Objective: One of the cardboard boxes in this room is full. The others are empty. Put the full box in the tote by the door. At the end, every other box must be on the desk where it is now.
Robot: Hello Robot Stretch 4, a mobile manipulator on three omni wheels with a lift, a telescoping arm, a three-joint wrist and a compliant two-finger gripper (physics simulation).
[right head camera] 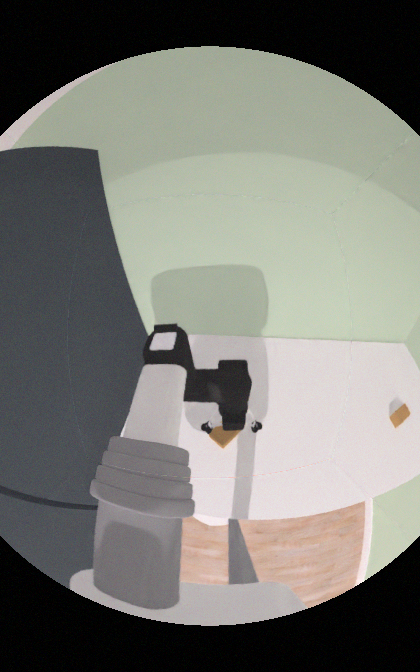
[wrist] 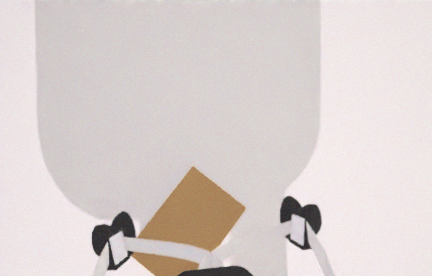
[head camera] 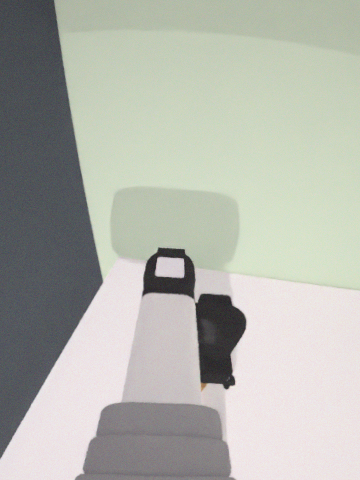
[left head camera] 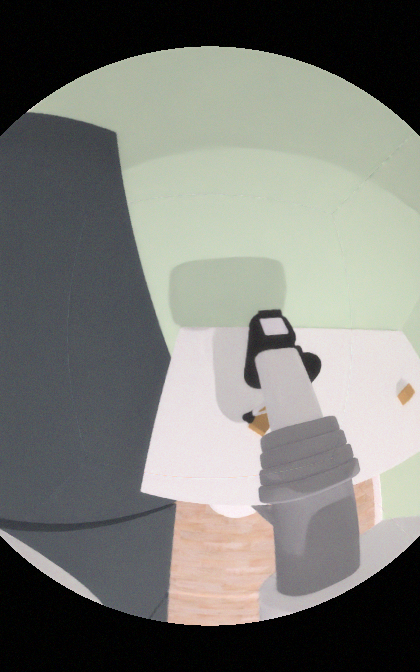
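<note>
A brown cardboard box lies on the white desk, turned at an angle; my arm or gripper hides part of it in every view. My gripper is open. Its fingertips are wide apart, one on each side of the box in the wrist view, and neither is seen touching it. The height of the fingertips over the desk is hard to tell. A second brown box lies at the right of the desk. The tote and the door do not show.
A tall dark grey surface stands along the left side of the desk. A pale green wall rises behind the desk, with a shadow on it. Wooden floor shows below the desk's near edge.
</note>
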